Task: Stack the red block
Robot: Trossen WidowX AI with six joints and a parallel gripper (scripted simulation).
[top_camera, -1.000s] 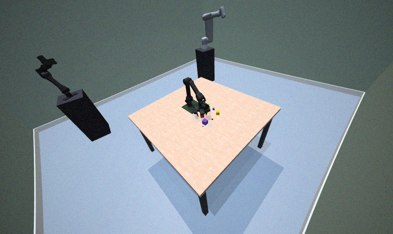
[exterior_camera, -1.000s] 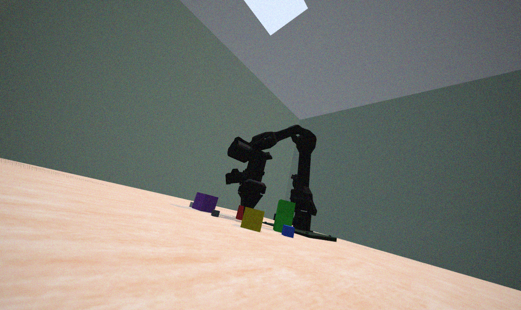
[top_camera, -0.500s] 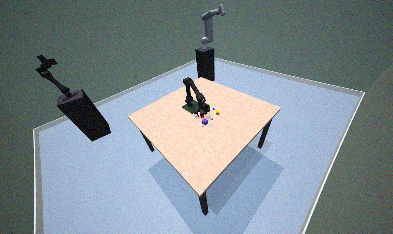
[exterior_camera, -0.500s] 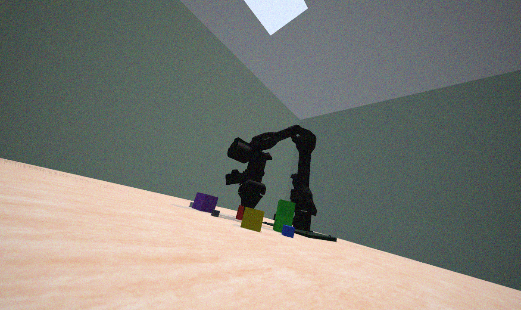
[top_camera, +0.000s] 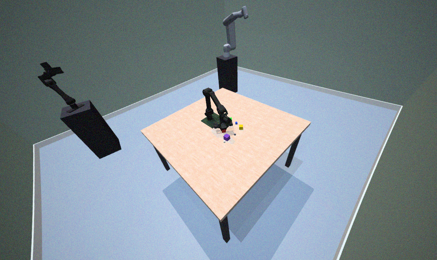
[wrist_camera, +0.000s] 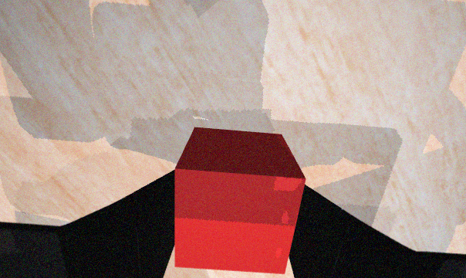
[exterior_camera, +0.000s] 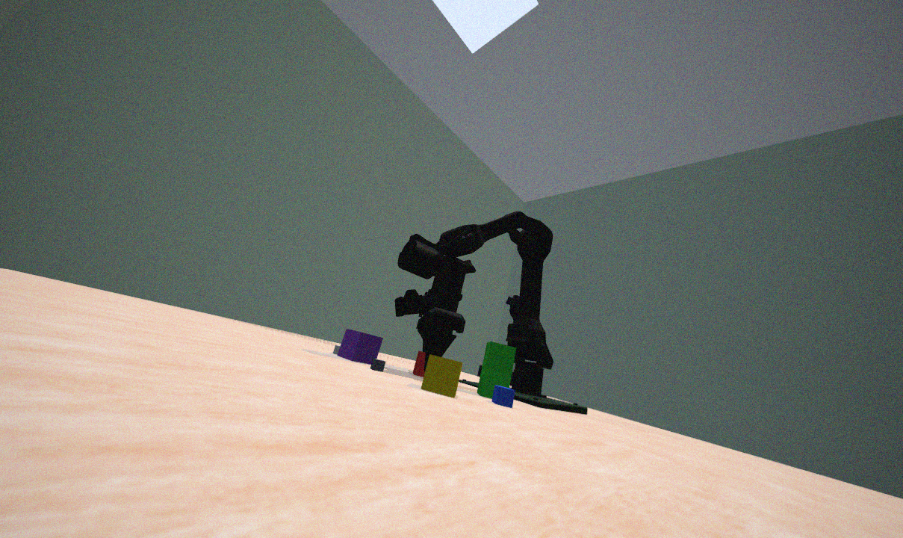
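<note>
Right now the blue cube is 18 cm to the left of my gripper tip and 1 cm behind it. From my gripper tip the other things lie so: dark cube (12 cm ahead, 6 cm to the left); red block (1 cm above); purple cube (11 cm ahead, 4 cm to the right, 1 cm above).
</note>
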